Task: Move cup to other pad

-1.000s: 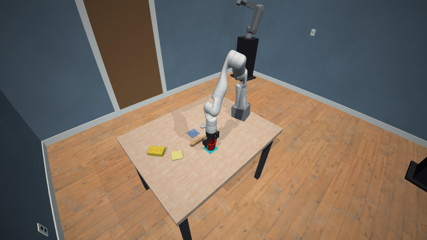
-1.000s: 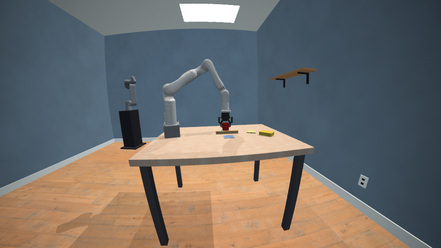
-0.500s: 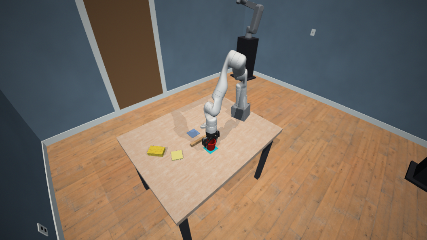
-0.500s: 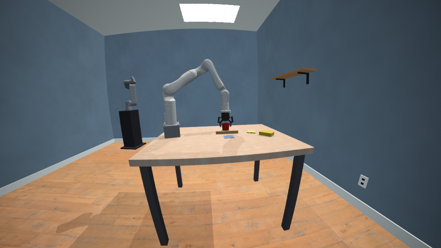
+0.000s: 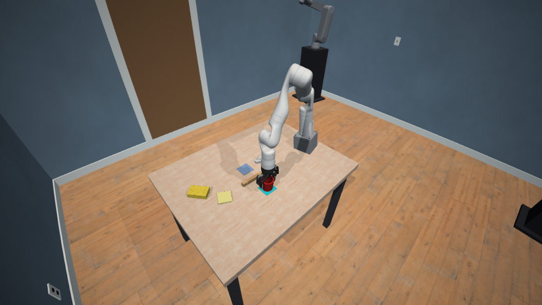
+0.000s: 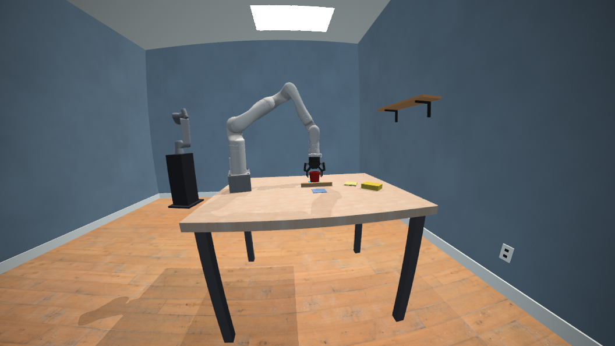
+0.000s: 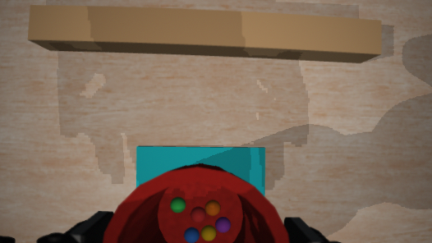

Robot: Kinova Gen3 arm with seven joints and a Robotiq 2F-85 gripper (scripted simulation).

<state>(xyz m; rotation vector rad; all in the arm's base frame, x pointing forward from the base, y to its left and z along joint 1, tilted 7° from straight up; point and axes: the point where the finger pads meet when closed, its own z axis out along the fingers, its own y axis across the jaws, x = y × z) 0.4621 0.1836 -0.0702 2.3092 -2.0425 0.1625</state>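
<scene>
Right now the red cup is 20 mm below my hand. The rest, counted from my hand: wooden rail: 10 mm ahead, 110 mm to the right, 40 mm below.
</scene>
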